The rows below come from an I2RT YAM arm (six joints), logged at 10 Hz.
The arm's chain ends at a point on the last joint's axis. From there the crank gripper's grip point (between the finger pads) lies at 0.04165 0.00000 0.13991 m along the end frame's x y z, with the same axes.
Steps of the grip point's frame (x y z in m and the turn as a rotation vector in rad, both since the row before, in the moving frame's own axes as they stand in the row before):
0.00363 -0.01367 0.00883 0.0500 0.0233 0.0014
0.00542 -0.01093 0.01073 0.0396 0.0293 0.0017
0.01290 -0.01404 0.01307 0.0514 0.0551 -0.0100
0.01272 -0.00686 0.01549 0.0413 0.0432 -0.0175
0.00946 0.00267 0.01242 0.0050 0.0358 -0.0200
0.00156 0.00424 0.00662 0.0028 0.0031 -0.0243
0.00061 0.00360 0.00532 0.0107 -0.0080 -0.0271
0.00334 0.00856 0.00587 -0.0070 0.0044 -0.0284
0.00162 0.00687 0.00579 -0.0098 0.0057 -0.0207
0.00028 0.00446 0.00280 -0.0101 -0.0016 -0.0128
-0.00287 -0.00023 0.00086 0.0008 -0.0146 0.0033
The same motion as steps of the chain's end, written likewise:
0.00038 -0.00676 0.01001 0.0500 0.0233 0.0014
0.00134 -0.00549 0.01212 0.0396 0.0293 0.0017
0.00530 -0.00646 0.01577 0.0514 0.0551 -0.0100
0.00678 -0.00034 0.01755 0.0413 0.0432 -0.0175
0.00449 0.00425 0.01400 0.0050 0.0358 -0.0200
0.00114 0.00565 0.00675 0.0028 0.0031 -0.0243
0.00177 0.00621 0.00501 0.0107 -0.0080 -0.0271
0.00273 0.00877 0.00605 -0.0070 0.0044 -0.0284
0.00082 0.00637 0.00603 -0.0098 0.0057 -0.0207
0.00050 0.00358 0.00274 -0.0101 -0.0016 -0.0128
-0.00082 -0.00025 0.00027 0.0008 -0.0146 0.0033

